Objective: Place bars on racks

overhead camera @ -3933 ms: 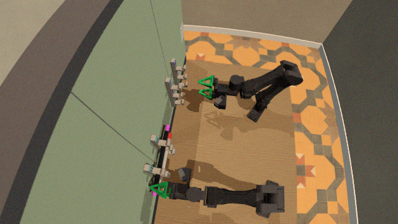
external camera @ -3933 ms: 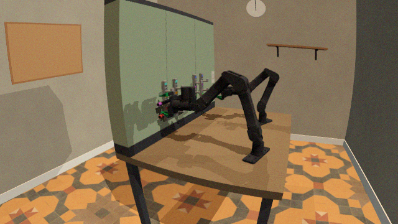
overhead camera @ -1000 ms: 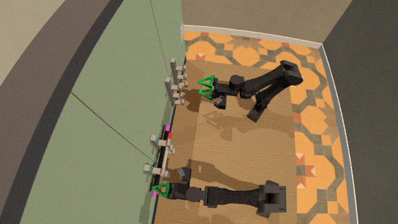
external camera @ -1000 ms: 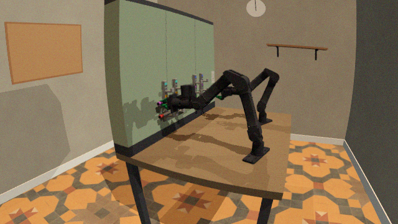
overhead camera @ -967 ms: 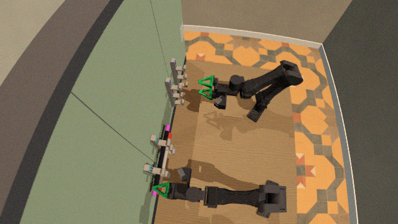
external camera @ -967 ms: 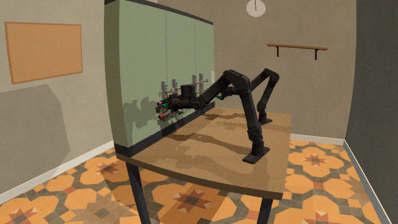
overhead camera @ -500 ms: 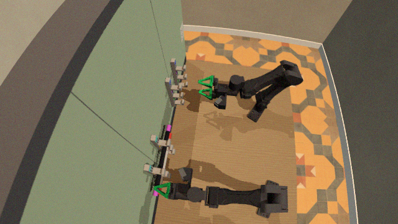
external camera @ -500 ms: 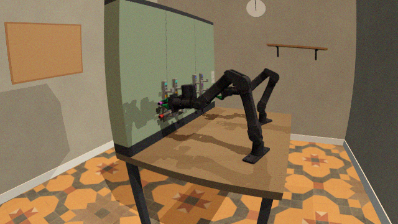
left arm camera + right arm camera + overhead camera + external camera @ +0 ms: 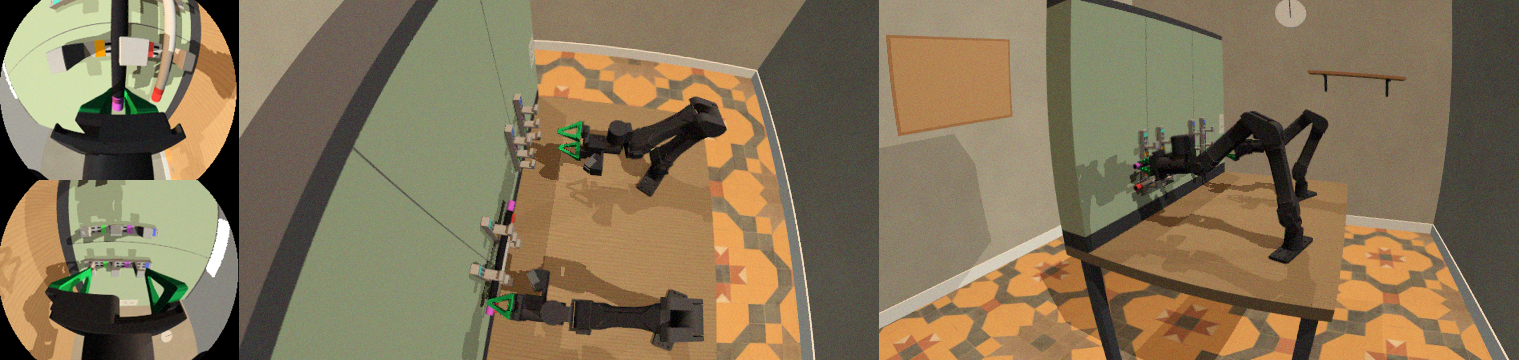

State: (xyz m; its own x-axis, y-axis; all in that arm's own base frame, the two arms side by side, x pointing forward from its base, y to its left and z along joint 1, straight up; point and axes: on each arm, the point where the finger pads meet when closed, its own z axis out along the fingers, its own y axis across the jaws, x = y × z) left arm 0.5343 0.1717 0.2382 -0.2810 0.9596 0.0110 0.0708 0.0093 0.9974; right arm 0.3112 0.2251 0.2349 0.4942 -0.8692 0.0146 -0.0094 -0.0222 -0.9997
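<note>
Right now the bar is 130 mm to the right of my left hand and 20 mm behind it. The rest, counted from my left hand: green wall panel: 320 mm to the right, 190 mm above, 60 mm ahead.
</note>
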